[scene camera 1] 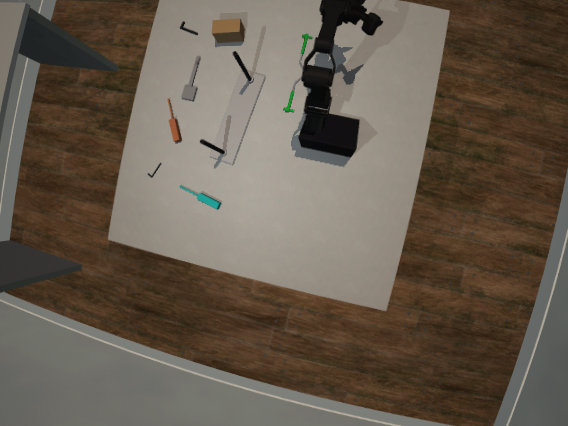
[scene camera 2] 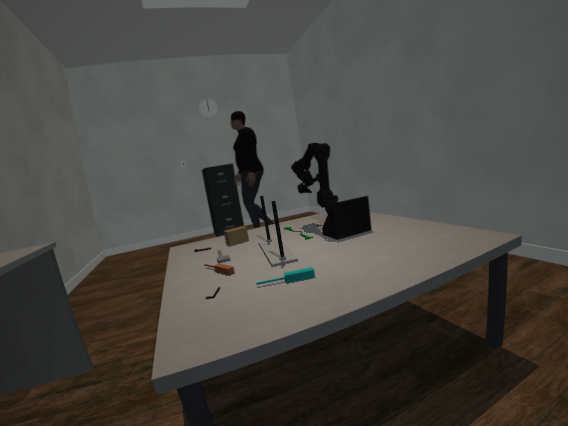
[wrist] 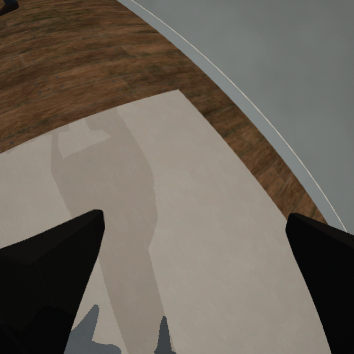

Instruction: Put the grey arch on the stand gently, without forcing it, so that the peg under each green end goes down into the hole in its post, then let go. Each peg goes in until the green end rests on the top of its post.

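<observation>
The grey arch with green ends lies on the table beside the arm; the arm hides part of its grey middle in scene camera 1. The stand has a pale flat base with two upright black posts, one at the far end and one at the near end. Both posts stand apart from the arch. My gripper is open, with nothing between its fingers, and hangs above the table, away from arch and stand. The holes in the posts are too small to make out.
A brown block, a grey mallet-like tool, an orange screwdriver, a teal screwdriver and two black hex keys lie around the stand. The arm's black base stands past the arch.
</observation>
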